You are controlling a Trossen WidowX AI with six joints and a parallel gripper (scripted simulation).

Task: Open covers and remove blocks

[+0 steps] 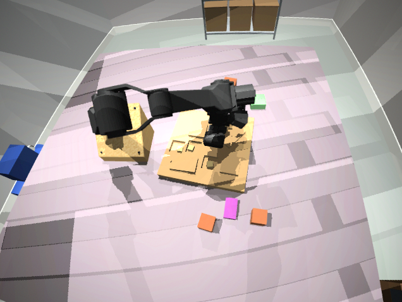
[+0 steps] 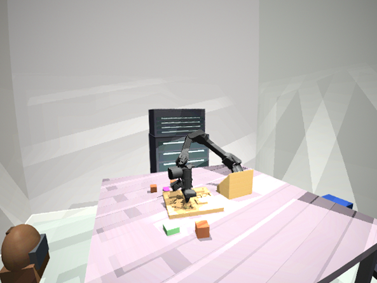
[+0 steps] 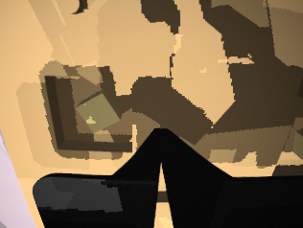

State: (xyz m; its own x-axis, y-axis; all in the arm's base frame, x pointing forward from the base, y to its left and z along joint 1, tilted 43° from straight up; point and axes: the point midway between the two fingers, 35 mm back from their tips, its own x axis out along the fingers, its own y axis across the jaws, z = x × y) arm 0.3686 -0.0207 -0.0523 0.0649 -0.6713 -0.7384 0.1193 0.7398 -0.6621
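Right now the wooden puzzle board is 50 mm to the right of my gripper tip and 40 mm behind it. Round my gripper tip: orange block: 260 mm to the left, 30 mm ahead; then green block: 180 mm to the left, 140 mm ahead, 10 mm below.
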